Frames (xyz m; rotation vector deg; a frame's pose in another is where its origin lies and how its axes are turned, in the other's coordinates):
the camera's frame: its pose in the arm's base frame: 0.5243 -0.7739 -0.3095 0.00 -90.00 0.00
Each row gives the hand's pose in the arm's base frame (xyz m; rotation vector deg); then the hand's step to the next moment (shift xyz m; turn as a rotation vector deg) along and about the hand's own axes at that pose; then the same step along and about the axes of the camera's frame.
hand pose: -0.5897 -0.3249 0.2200 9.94 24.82 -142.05
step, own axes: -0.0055 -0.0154 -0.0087 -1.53 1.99 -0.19
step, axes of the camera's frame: -0.0028 0.0177 0.0045 -0.37 -0.61 -2.41
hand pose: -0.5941 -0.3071 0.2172 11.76 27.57 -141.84
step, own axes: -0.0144 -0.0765 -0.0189 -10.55 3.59 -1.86
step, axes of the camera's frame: 0.0085 0.0726 0.0328 -0.09 3.64 -10.70
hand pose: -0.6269 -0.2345 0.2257 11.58 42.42 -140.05
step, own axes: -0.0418 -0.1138 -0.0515 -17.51 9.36 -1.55
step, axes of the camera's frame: 0.0221 0.1262 0.0308 -0.44 2.87 -19.70
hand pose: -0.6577 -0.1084 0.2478 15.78 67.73 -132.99
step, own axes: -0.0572 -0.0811 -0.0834 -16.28 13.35 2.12
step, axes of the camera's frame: 0.0291 0.1263 -0.0011 -1.50 -2.43 -20.97
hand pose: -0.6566 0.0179 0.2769 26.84 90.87 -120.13
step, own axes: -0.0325 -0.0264 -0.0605 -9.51 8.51 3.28
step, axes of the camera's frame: 0.0218 0.0693 -0.0119 -0.88 -3.54 -12.66
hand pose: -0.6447 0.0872 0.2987 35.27 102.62 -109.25
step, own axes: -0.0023 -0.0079 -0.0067 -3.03 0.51 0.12
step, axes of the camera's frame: 0.0073 0.0072 0.0028 1.42 -0.08 -2.73
